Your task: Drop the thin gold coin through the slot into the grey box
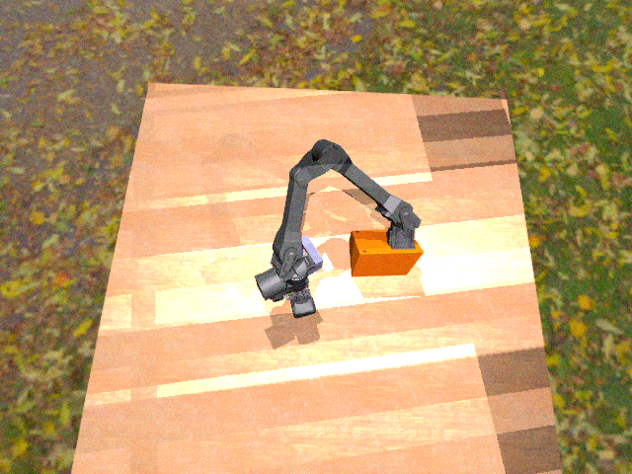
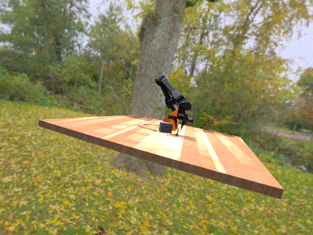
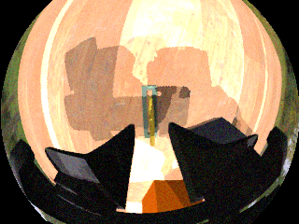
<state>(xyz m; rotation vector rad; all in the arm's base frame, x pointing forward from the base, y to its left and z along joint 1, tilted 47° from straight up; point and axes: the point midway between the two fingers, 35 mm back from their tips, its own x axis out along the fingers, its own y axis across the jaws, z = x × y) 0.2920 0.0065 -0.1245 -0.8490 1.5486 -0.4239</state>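
Right now the gold coin is 20 mm below my gripper tip.
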